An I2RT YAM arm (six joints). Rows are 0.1 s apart.
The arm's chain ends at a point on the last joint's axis. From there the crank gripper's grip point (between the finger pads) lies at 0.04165 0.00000 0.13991 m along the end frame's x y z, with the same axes.
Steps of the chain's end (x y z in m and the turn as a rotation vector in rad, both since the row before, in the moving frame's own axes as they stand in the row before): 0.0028 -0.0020 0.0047 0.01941 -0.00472 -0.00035; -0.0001 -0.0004 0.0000 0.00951 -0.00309 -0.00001; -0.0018 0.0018 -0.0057 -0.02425 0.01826 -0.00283; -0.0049 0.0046 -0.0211 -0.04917 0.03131 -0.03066; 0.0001 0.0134 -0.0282 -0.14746 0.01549 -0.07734
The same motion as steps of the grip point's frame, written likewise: 0.0021 -0.0047 0.0049 0.01941 -0.00472 -0.00035; -0.0005 -0.0017 0.0001 0.00951 -0.00309 -0.00001; 0.0008 0.0051 -0.0065 -0.02425 0.01826 -0.00283; -0.0005 0.0101 -0.0226 -0.04917 0.03131 -0.03066; 0.0029 0.0306 -0.0301 -0.14746 0.01549 -0.07734
